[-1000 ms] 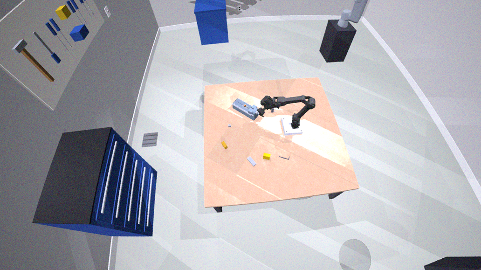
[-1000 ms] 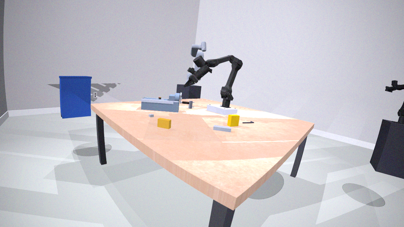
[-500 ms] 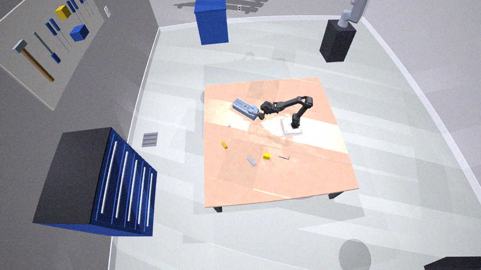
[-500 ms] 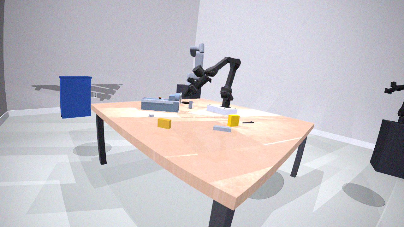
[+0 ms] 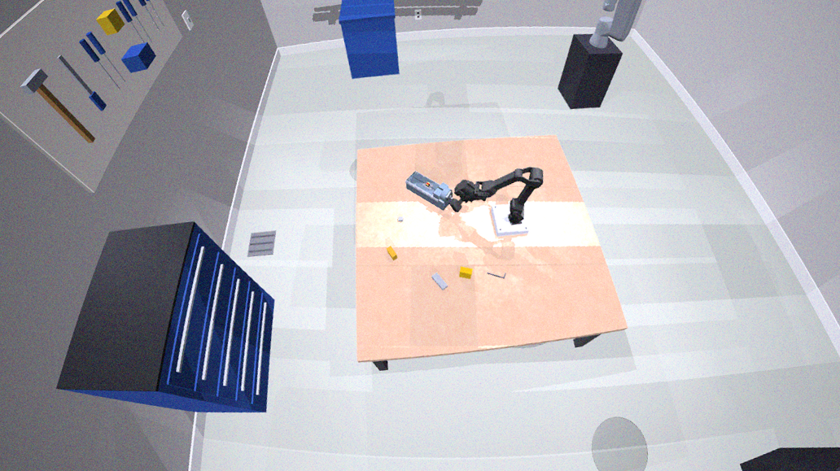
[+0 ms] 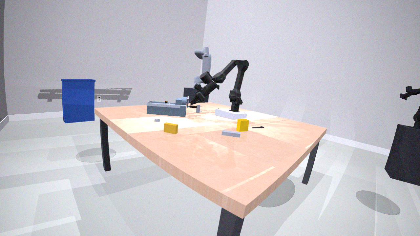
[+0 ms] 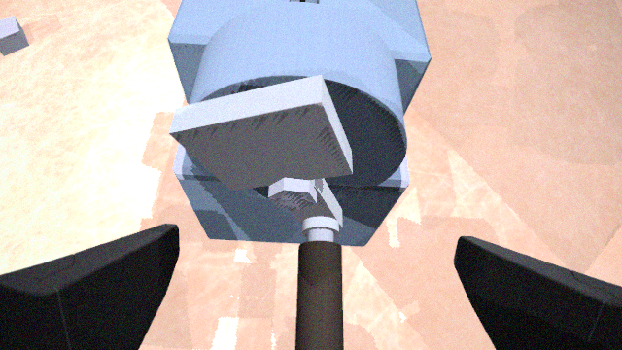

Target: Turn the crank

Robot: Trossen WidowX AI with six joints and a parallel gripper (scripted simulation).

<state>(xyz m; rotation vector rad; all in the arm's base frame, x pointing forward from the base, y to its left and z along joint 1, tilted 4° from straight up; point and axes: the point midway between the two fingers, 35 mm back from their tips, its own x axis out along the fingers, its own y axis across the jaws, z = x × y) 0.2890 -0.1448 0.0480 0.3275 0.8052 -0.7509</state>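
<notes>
The crank lies 1 cm below my gripper tip. The rest, counted from my gripper tip: red pointer: 12 cm ahead, 11 cm to the right; grey cube: 30 cm ahead, 7 cm below, 4 cm to the left; dark brown handle: 2 cm below, 1 cm to the left, 1 cm behind.
</notes>
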